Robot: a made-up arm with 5 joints.
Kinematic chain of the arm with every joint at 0, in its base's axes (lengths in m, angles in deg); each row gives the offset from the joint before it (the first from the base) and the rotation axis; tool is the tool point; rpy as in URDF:
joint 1: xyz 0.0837 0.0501 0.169 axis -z
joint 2: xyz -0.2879 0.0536 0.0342 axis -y
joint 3: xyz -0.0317 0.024 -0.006 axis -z
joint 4: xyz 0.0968 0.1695 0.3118 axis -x
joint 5: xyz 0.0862 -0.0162 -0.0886 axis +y
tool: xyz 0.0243 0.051 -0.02 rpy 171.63 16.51 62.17
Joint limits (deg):
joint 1: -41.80..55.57
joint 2: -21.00..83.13
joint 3: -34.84..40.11
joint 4: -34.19..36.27
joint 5: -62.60..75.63
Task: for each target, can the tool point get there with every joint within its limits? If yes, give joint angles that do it. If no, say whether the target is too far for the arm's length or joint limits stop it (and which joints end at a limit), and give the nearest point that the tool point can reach.
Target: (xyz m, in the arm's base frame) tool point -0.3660 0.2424 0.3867
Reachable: yes | joints -10.67 66.97 -9.07 16.91 50.47
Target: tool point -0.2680 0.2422 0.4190
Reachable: yes | joints -14.26 32.57 -16.81 27.63 31.12
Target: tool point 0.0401 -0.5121 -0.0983
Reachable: no: joint limits stop it (at a limit: joint 1, joint 2, joint 3, joint 4) | nearest point -0.2945 -0.2069 0.4099 | short by 0.681 m
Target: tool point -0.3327 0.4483 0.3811
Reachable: yes | joints 6.11 73.65 -10.87 -19.56 9.04
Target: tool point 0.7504 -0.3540 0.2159
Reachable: no: joint limits stop it (at a limit: joint 1, joint 2, joint 4) | nearest point 0.2542 0.0831 0.3252 | short by 0.670 m
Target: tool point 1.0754 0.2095 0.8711
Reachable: no: too far | nearest point 0.3351 0.3168 0.4035 | short by 0.882 m
